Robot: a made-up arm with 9 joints. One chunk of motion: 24 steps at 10 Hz.
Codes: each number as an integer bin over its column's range. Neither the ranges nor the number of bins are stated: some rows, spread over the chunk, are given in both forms.
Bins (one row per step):
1: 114 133 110 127 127 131 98 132 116
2: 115 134 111 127 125 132 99 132 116
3: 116 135 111 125 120 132 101 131 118
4: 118 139 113 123 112 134 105 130 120
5: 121 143 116 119 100 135 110 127 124
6: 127 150 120 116 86 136 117 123 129
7: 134 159 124 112 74 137 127 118 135
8: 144 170 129 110 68 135 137 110 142
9: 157 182 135 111 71 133 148 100 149
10: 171 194 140 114 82 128 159 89 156
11: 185 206 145 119 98 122 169 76 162
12: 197 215 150 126 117 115 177 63 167
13: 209 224 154 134 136 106 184 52 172
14: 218 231 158 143 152 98 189 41 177
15: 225 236 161 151 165 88 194 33 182
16: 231 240 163 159 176 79 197 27 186
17: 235 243 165 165 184 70 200 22 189
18: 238 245 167 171 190 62 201 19 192
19: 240 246 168 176 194 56 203 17 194
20: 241 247 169 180 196 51 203 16 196
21: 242 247 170 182 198 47 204 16 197
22: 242 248 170 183 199 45 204 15 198
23: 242 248 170 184 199 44 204 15 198
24: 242 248 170 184 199 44 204 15 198
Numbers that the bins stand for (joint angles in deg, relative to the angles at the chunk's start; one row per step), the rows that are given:
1: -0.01 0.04 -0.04 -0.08 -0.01 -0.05 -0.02 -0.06 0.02
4: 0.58 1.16 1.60 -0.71 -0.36 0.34 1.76 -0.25 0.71
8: 4.46 7.00 10.32 -2.75 -1.40 0.47 9.92 -2.22 4.50
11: 10.57 13.78 19.04 -1.33 -0.69 -1.21 18.08 -5.55 7.95
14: 15.49 18.48 26.13 2.43 0.58 -4.32 23.18 -8.98 10.54
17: 18.02 20.74 29.94 5.88 1.33 -7.94 25.98 -10.84 12.61
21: 19.06 21.49 32.67 8.55 1.66 -10.92 27.00 -11.43 13.99
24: 19.06 21.68 32.67 8.86 1.68 -11.31 27.00 -11.53 14.16
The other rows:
2: 0.14 0.22 0.51 -0.08 -0.06 0.08 0.24 -0.06 0.02
3: 0.29 0.41 0.51 -0.39 -0.18 0.08 0.75 -0.16 0.36
5: 1.03 1.92 3.23 -1.33 -0.65 0.47 3.04 -0.55 1.40
6: 1.93 3.24 5.41 -1.80 -0.98 0.60 4.82 -0.94 2.26
7: 2.97 4.93 7.59 -2.43 -1.26 0.73 7.37 -1.43 3.29
9: 6.40 9.26 13.59 -2.59 -1.33 0.21 12.73 -3.20 5.71
10: 8.48 11.52 16.31 -2.12 -1.07 -0.44 15.53 -4.27 6.92
12: 12.36 15.47 21.76 -0.24 -0.25 -2.12 20.12 -6.82 8.82
13: 14.15 17.16 23.95 1.02 0.20 -3.28 21.90 -7.90 9.68
15: 16.53 19.42 27.76 3.69 0.88 -5.61 24.45 -9.76 11.40
16: 17.42 20.18 28.85 4.94 1.14 -6.78 25.22 -10.35 12.09
18: 18.47 21.12 31.03 6.82 1.47 -8.98 26.24 -11.14 13.13
19: 18.76 21.31 31.58 7.61 1.56 -9.75 26.75 -11.33 13.47
20: 18.91 21.49 32.12 8.24 1.61 -10.40 26.75 -11.43 13.82
22: 19.06 21.68 32.67 8.71 1.68 -11.18 27.00 -11.53 14.16
23: 19.06 21.68 32.67 8.86 1.68 -11.31 27.00 -11.53 14.16

